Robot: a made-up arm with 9 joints.
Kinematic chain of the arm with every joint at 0, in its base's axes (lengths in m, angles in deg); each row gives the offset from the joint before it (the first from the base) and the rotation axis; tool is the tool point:
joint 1: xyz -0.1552 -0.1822 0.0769 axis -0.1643 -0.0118 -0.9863
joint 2: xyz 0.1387 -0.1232 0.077 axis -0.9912 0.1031 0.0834
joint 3: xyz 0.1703 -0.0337 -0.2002 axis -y
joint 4: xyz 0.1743 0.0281 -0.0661 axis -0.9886 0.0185 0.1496
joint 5: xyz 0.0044 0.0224 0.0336 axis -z
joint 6: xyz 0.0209 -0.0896 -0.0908 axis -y
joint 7: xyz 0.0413 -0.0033 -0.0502 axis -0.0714 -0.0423 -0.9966
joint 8: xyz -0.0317 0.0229 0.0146 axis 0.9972 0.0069 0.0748
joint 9: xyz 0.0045 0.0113 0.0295 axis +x
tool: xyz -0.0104 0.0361 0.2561
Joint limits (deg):
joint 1: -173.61..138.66
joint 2: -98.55..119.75
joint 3: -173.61..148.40
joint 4: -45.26..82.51
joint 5: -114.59..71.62
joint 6: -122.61..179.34
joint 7: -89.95..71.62
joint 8: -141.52..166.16
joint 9: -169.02..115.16
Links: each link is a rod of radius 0.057 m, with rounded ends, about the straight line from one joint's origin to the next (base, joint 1, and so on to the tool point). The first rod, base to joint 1, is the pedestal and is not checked.
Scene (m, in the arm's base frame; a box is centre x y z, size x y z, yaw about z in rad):
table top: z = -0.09
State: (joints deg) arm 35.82 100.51 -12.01 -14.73 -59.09 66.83 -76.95 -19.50 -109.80
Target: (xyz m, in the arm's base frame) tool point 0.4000 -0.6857 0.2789
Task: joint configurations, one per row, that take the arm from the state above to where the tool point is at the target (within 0.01 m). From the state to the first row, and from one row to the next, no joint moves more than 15 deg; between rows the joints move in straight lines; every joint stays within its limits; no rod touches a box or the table.
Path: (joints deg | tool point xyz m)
1: 23.73 101.66 -8.83 -12.55 -58.60 62.08 -74.12 -13.74 -104.57 | -0.0177 -1.0467 0.1695
2: 11.64 102.82 -5.66 -10.36 -58.10 57.33 -71.29 -7.98 -99.34 | 0.1486 -0.9695 0.2109
3: -0.45 103.97 -2.48 -8.18 -57.61 52.58 -68.46 -2.22 -94.11 | 0.2934 -0.8463 0.2485
4: -12.54 105.12 0.70 -5.99 -57.12 47.83 -65.62 3.54 -88.89 | 0.4000 -0.6857 0.2789

